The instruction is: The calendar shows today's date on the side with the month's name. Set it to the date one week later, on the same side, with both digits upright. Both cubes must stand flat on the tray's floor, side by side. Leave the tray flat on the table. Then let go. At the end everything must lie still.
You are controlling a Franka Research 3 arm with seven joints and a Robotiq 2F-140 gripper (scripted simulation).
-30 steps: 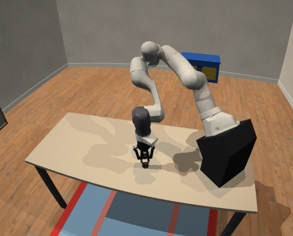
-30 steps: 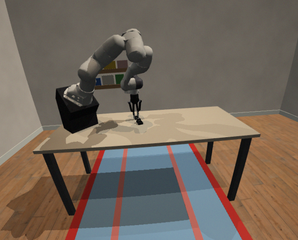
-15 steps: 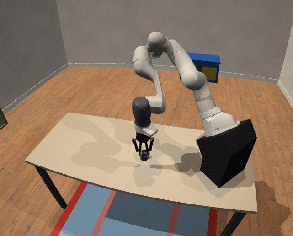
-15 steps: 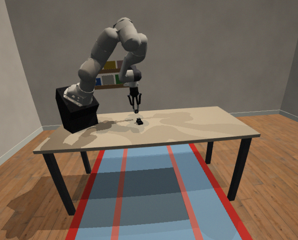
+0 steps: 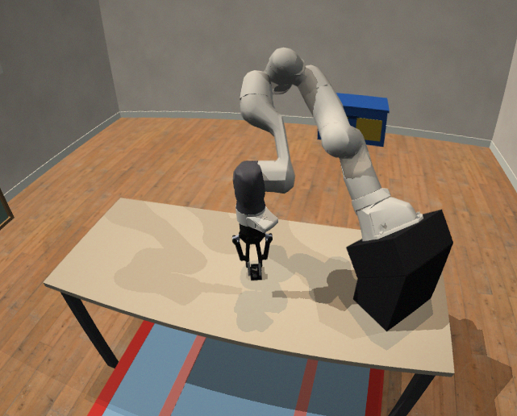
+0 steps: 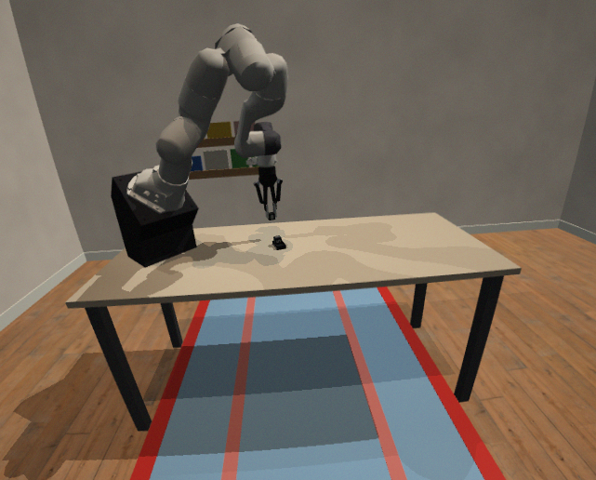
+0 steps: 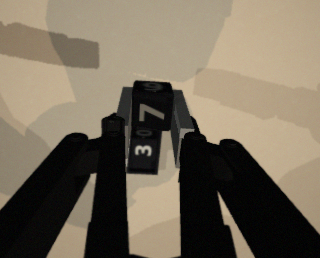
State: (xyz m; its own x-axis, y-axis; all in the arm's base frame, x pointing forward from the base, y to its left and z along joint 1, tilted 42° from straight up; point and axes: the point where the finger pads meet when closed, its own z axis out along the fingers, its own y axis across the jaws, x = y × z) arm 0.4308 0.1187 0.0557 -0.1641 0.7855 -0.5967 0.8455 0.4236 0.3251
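Now: hand 2 cm short of the black tray, 10 cm to the left of it and 13 cm above it.
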